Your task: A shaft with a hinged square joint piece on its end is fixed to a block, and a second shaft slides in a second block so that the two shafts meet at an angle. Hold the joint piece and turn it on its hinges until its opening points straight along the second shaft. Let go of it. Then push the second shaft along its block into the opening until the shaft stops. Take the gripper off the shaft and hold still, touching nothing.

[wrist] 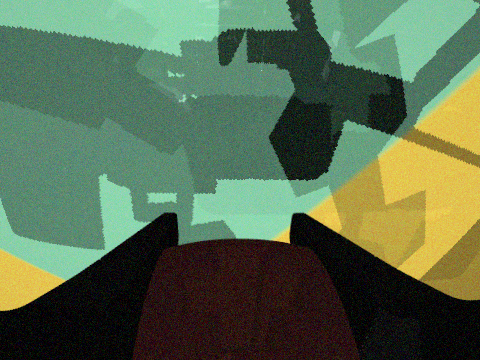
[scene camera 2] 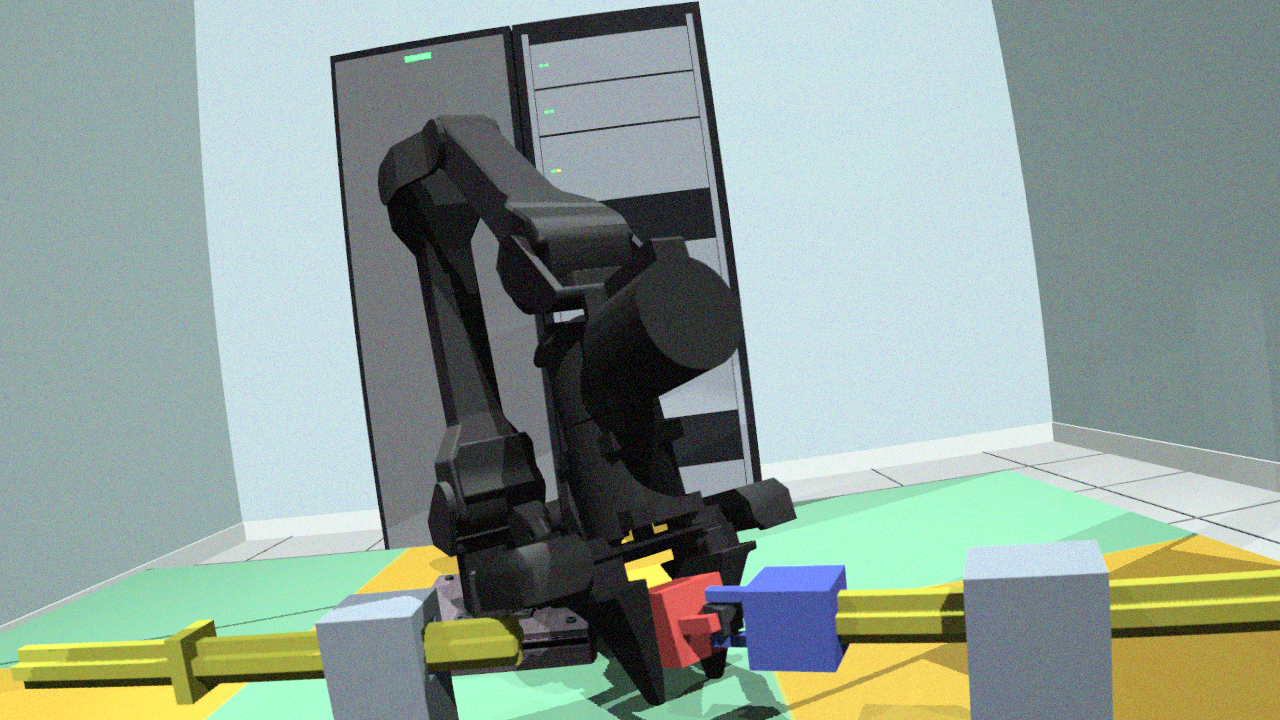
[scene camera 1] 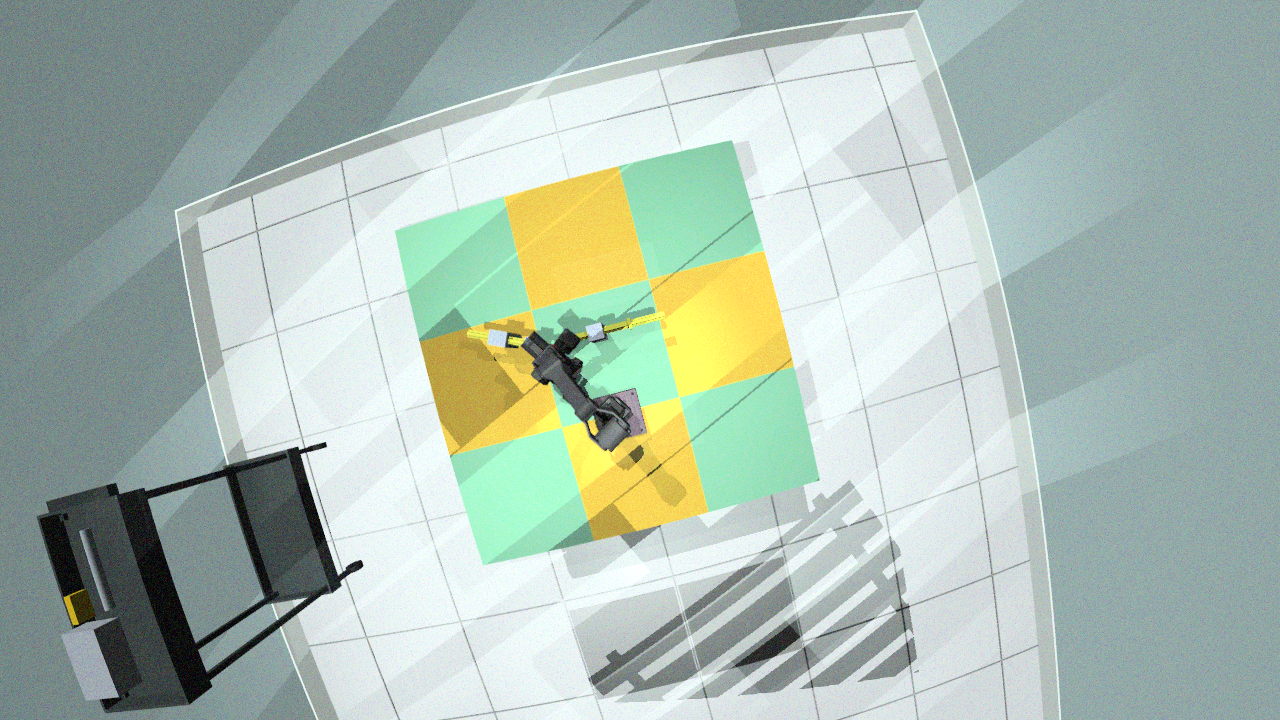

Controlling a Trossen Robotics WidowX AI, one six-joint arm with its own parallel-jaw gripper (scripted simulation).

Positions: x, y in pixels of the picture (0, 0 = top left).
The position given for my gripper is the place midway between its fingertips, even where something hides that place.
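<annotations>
I can see my gripper in the wrist view [234, 225]. The same gripper is visible to me in scene camera 2 [687, 691], and in scene camera 1 [556, 353] as well.
</annotations>
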